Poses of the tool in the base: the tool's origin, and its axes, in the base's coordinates. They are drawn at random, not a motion.
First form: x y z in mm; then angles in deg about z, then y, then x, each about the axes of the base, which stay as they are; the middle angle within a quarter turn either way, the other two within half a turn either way.
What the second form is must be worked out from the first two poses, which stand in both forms.
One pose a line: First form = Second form
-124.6 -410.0 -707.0 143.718 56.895 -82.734 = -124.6 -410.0 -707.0; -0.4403 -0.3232 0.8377; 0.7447 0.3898 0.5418; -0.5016 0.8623 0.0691
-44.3 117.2 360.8 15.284 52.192 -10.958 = -44.3 117.2 360.8; 0.5913 -0.1616 0.7901; 0.1139 0.9866 0.1165; -0.7983 0.0211 0.6018
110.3 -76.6 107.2 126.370 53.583 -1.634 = 110.3 -76.6 107.2; -0.3520 -0.4780 0.8047; 0.8185 -0.5743 0.0169; 0.4540 0.6646 0.5934
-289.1 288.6 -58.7 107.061 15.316 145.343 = -289.1 288.6 -58.7; -0.2830 -0.9220 0.2641; -0.8304 0.0977 -0.5485; 0.4799 -0.3746 -0.7934
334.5 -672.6 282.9 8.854 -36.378 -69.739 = 334.5 -672.6 282.9; 0.7955 -0.1239 -0.5931; 0.6031 0.2565 0.7553; 0.0586 -0.9586 0.2788
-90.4 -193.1 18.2 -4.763 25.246 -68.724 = -90.4 -193.1 18.2; 0.9014 0.0751 0.4265; -0.4262 0.3286 0.8428; -0.0769 -0.9415 0.3282
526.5 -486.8 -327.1 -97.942 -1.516 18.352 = 526.5 -486.8 -327.1; -0.1381 0.9901 -0.0265; -0.9389 -0.1394 -0.3147; -0.3153 -0.0186 0.9488
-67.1 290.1 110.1 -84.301 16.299 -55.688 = -67.1 290.1 110.1; 0.0953 0.9551 0.2806; -0.5839 -0.1747 0.7928; 0.8062 -0.2394 0.5410
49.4 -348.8 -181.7 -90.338 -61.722 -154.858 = 49.4 -348.8 -181.7; -0.0028 0.4737 -0.8807; 0.9030 0.3795 0.2013; 0.4296 -0.7947 -0.4289
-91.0 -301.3 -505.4 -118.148 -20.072 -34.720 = -91.0 -301.3 -505.4; -0.4431 0.8282 -0.3432; -0.8170 -0.2154 0.5350; 0.3691 0.5174 0.7720
